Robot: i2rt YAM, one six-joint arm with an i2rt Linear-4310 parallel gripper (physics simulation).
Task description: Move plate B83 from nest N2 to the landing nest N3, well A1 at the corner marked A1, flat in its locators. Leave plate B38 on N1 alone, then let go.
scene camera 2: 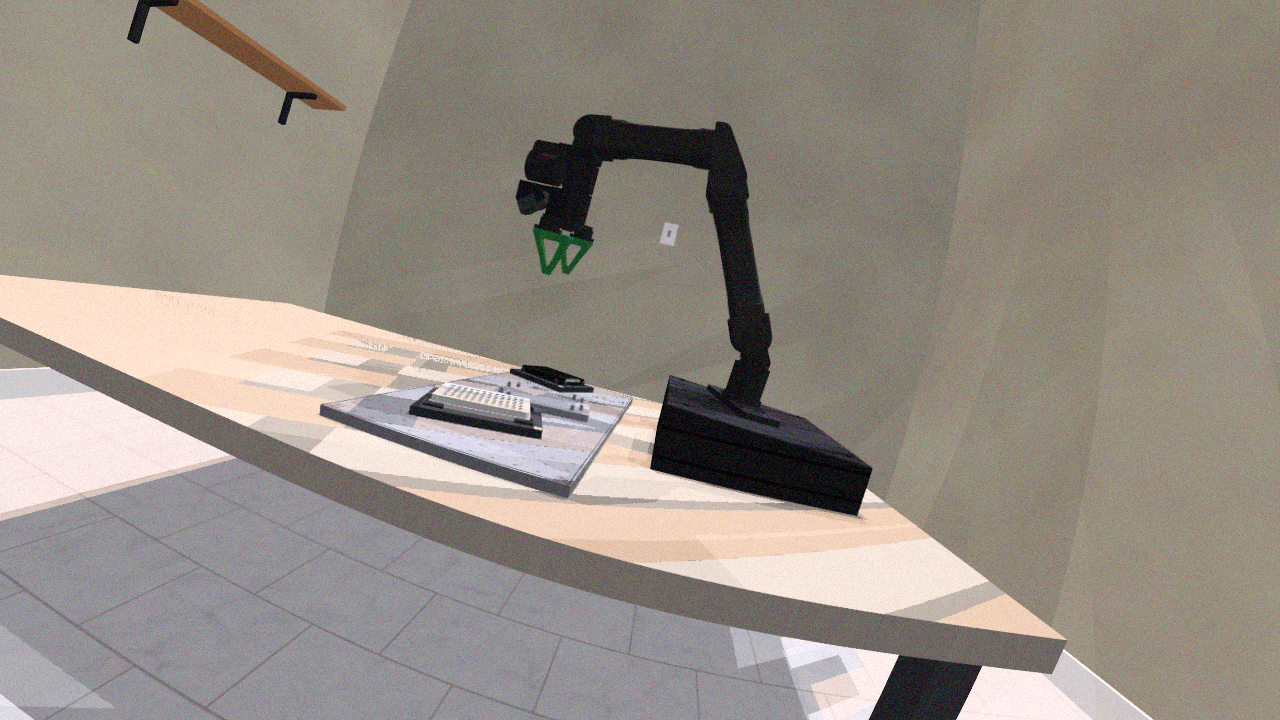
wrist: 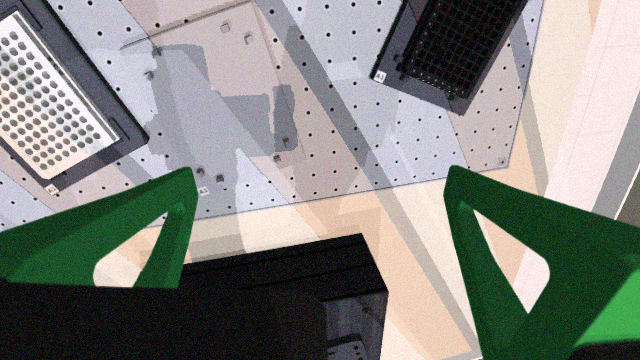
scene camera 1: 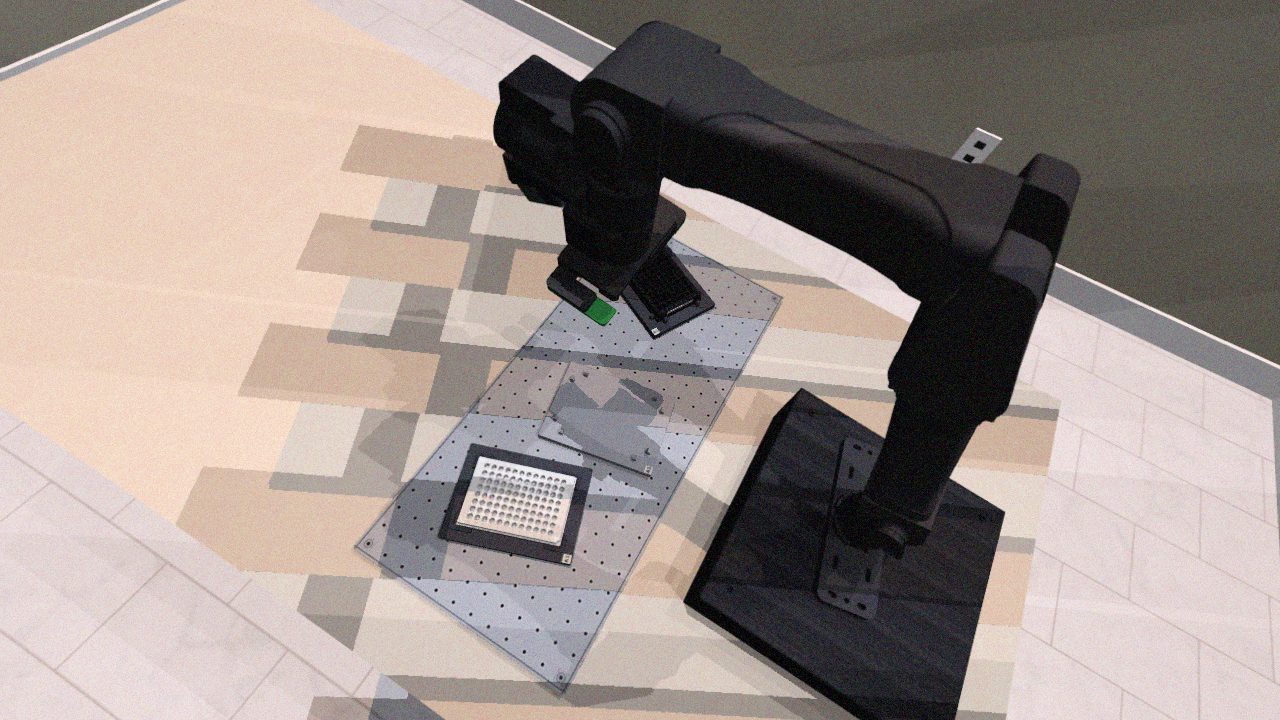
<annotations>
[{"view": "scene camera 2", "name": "gripper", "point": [556, 273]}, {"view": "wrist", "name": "gripper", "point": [320, 180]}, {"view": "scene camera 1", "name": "gripper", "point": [615, 282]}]
</annotations>
